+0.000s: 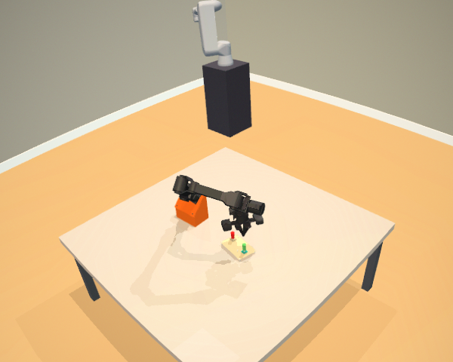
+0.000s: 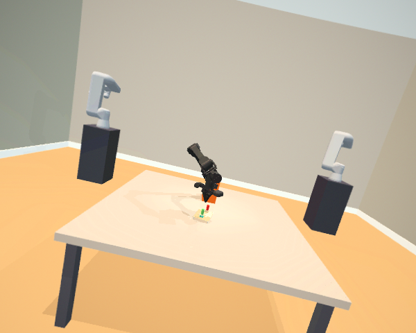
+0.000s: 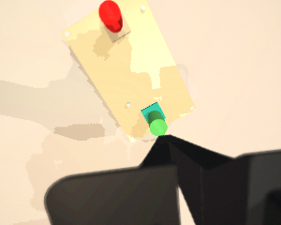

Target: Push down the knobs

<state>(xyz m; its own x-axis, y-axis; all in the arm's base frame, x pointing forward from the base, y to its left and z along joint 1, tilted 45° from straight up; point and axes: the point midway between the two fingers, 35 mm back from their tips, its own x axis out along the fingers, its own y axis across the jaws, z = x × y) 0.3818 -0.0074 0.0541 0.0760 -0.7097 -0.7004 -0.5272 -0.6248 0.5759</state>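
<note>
My gripper tip is 10 mm short of the green knob and 60 mm above it. Round my gripper tip: red knob: 100 mm behind, 30 mm to the left, 60 mm below.
</note>
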